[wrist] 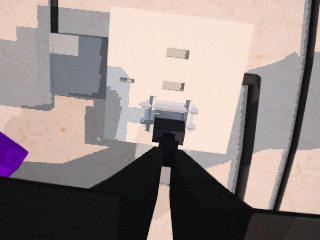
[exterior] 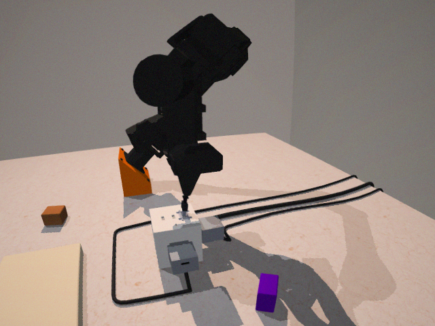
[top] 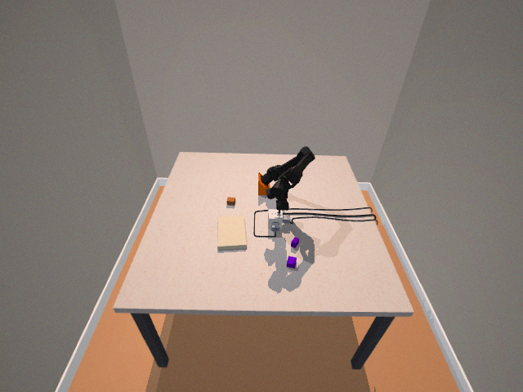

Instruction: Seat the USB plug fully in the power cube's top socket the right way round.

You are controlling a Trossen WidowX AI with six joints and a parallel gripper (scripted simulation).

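The black USB plug is 20 mm below my gripper tip. The rest, counted from my gripper tip: cream pad 50 mm ahead, 270 mm to the right, 100 mm below; then brown block 210 mm behind, 260 mm to the right, 100 mm below; then USB socket 10 mm to the right, 40 mm below.
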